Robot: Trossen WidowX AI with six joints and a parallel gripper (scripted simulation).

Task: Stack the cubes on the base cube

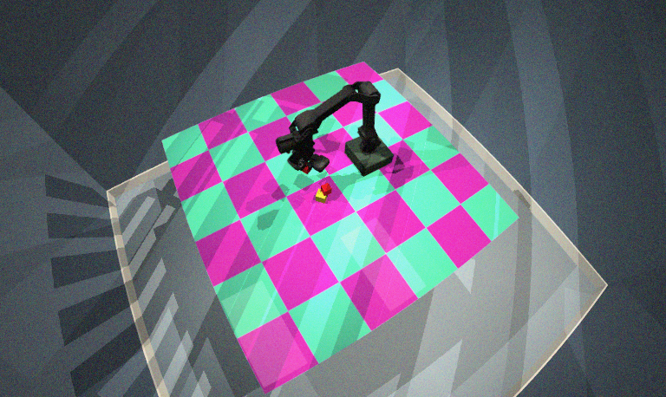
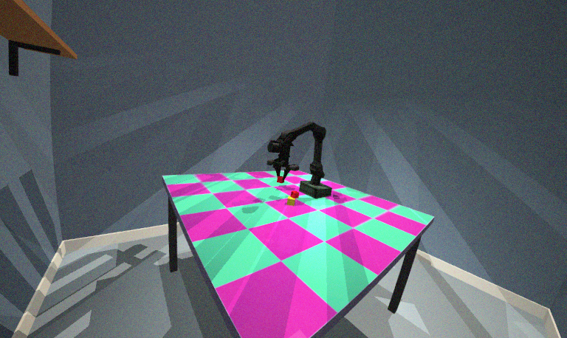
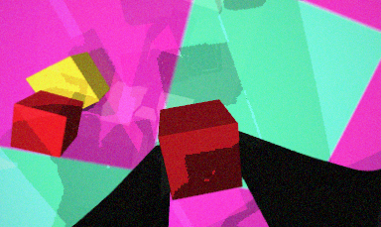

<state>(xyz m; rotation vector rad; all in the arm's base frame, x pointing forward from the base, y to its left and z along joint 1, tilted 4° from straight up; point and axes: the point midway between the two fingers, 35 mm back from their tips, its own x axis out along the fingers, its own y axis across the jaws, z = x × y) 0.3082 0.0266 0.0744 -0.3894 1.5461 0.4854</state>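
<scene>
Now: the red cube 5 cm behind my gripper tip, 9 cm to the left of it and 7 cm below it. Also, from my gripper tip: yellow cube (3 cm behind, 9 cm to the left, 10 cm below).
</scene>
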